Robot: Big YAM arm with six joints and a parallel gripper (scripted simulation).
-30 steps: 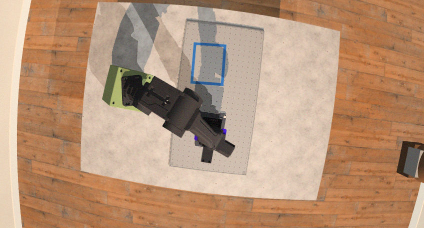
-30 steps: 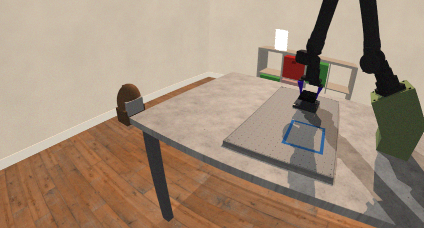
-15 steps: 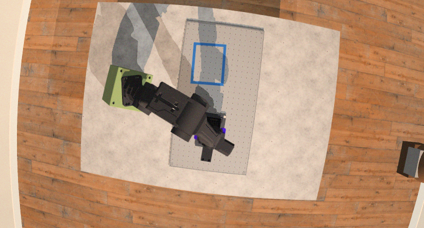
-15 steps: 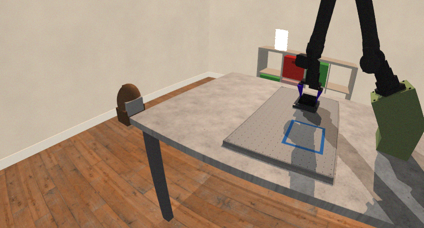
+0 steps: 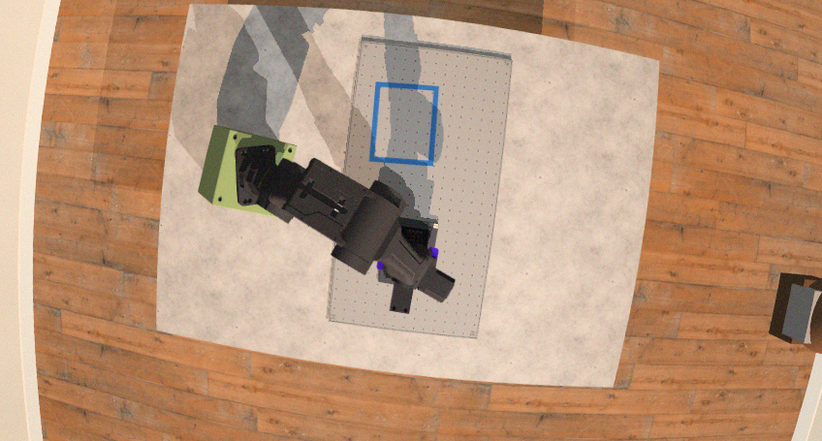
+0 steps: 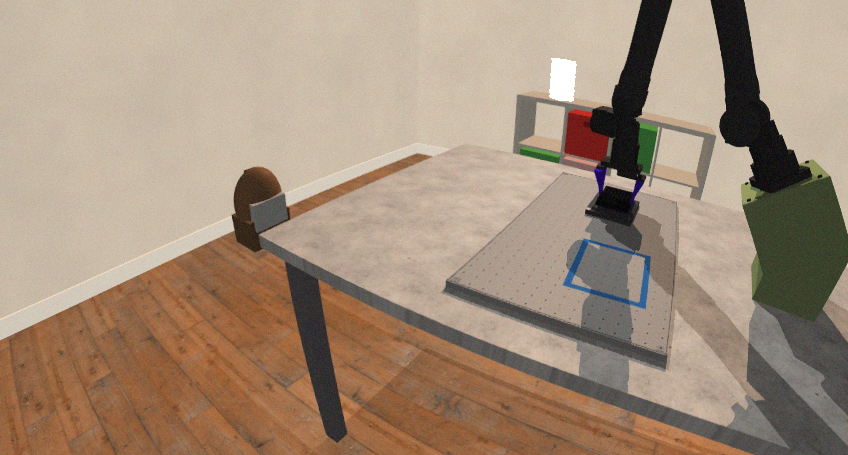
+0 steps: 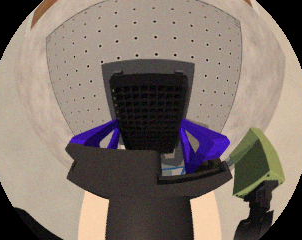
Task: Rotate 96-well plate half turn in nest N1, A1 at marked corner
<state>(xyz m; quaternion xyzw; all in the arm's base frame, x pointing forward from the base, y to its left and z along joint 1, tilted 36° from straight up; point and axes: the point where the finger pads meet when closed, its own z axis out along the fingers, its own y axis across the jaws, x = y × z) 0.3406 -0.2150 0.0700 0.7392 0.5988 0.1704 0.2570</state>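
The black 96-well plate is right at my hand. Round my hand: grey plate nest N1 (3 cm below).
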